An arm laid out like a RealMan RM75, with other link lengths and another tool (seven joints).
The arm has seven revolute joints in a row. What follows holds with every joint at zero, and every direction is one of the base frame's. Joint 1 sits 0.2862 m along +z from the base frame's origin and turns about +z. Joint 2 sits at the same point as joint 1 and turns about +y. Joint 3 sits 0.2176 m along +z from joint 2 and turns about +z. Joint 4 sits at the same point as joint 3 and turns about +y. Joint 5 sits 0.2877 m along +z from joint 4 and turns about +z. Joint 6 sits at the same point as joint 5 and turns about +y. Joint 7 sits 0.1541 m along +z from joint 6 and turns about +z. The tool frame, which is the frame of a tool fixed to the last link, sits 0.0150 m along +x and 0.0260 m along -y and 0.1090 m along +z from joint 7; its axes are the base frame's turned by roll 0.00, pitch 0.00 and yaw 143.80 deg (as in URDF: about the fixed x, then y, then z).
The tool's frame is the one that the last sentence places.
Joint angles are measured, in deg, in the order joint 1, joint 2, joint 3, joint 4, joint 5, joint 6, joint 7. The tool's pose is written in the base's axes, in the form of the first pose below.
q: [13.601, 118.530, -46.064, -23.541, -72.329, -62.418, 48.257]
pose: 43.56 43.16 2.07 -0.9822 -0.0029 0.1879 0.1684 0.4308 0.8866
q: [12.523, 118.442, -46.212, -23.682, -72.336, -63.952, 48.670]
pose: 43.63 42.39 2.11 -0.9794 -0.0075 0.2019 0.1787 0.4338 0.8831
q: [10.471, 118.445, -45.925, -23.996, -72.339, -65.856, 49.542]
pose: 44.25 40.94 2.36 -0.9740 0.0023 0.2265 0.2057 0.4279 0.8801
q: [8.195, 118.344, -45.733, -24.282, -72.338, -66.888, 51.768]
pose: 45.42 39.25 2.59 -0.9639 0.0386 0.2636 0.2552 0.4176 0.8721
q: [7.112, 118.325, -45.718, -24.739, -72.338, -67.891, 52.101]
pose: 45.60 38.58 2.85 -0.9620 0.0382 0.2705 0.2615 0.4148 0.8715
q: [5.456, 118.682, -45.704, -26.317, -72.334, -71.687, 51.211]
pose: 44.44 37.91 3.45 -0.9623 -0.0181 0.2714 0.2393 0.4184 0.8762
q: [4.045, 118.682, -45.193, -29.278, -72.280, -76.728, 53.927]
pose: 42.53 37.72 5.18 -0.9462 -0.0865 0.3118 0.2495 0.4186 0.8732
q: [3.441, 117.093, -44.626, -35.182, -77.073, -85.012, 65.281]
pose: 38.83 37.40 6.93 -0.8994 -0.1496 0.4108 0.2783 0.5288 0.8018
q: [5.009, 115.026, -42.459, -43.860, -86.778, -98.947, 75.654]
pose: 32.84 35.72 8.12 -0.8539 -0.2415 0.4611 0.1543 0.7286 0.6673
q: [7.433, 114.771, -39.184, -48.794, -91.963, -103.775, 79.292]
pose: 30.62 35.77 9.42 -0.8519 -0.2796 0.4429 0.0695 0.7778 0.6247
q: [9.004, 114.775, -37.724, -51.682, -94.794, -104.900, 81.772]
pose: 29.79 36.25 10.03 -0.8609 -0.2819 0.4236 0.0361 0.7966 0.6035
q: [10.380, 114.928, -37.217, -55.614, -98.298, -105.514, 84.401]
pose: 29.08 36.71 10.34 -0.8802 -0.2777 0.3848 -0.0083 0.8197 0.5728
